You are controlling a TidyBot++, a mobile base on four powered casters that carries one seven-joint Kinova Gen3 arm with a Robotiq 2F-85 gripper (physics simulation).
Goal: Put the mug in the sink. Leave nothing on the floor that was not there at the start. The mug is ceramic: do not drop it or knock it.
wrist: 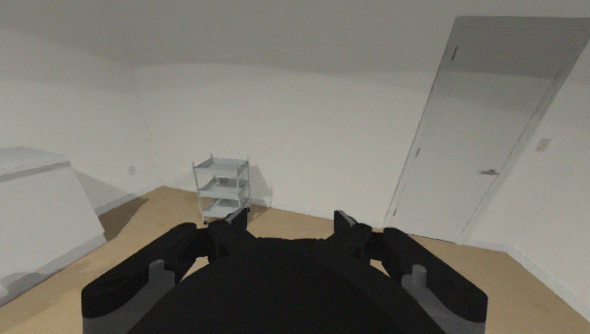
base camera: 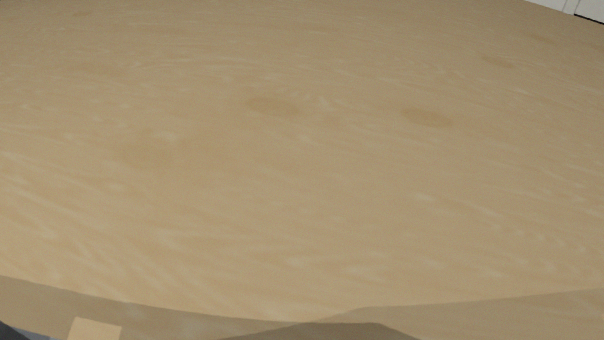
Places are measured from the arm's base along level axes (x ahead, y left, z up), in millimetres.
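Pixels of known places: gripper, fingertip midpoint: point(wrist: 290, 218).
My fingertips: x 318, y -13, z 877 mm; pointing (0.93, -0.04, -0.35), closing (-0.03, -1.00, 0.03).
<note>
Behind a point stands the place of what it marks.
My gripper point(wrist: 290, 218) {x 318, y -13, z 877 mm} is open, with its two fingers wide apart and no object between them, in the lower middle of the wrist view. The mug does not show in the base camera view or in the wrist view. No sink can be made out in either view.
A light grey three-tier cart point(wrist: 243, 165) {x 1803, y 457, z 319 mm} stands by the far wall. A white cabinet-like block point(wrist: 45, 215) {x 1136, y 1723, z 120 mm} is at the left. A closed door point(wrist: 465, 130) {x 1552, y -1647, z 884 mm} is at the right. Wooden floor point(base camera: 300, 175) {x 439, y 4, z -396 mm} fills most of the base camera view, with shadows along its lower edge.
</note>
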